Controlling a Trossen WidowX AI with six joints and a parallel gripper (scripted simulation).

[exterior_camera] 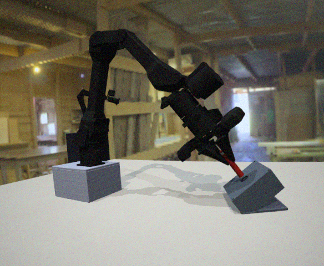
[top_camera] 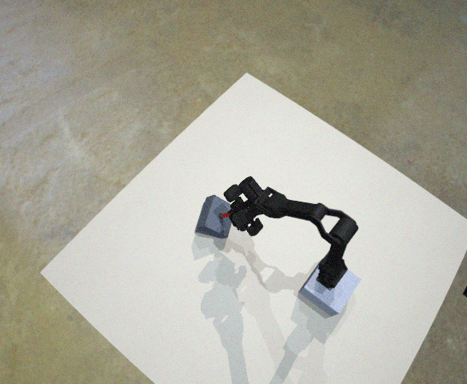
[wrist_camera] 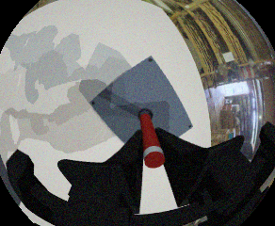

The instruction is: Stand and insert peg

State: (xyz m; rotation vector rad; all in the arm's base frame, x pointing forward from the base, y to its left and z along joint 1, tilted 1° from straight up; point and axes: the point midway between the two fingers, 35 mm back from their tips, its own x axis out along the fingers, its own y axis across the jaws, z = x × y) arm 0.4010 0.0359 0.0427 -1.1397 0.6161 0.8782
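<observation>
Right now the grey sloped panel is 4 cm ahead of my gripper tip, 2 cm to the left of it and 6 cm below it. Also, from my gripper tip: red peg 1 cm behind, 1 cm to the right, 1 cm above.
</observation>
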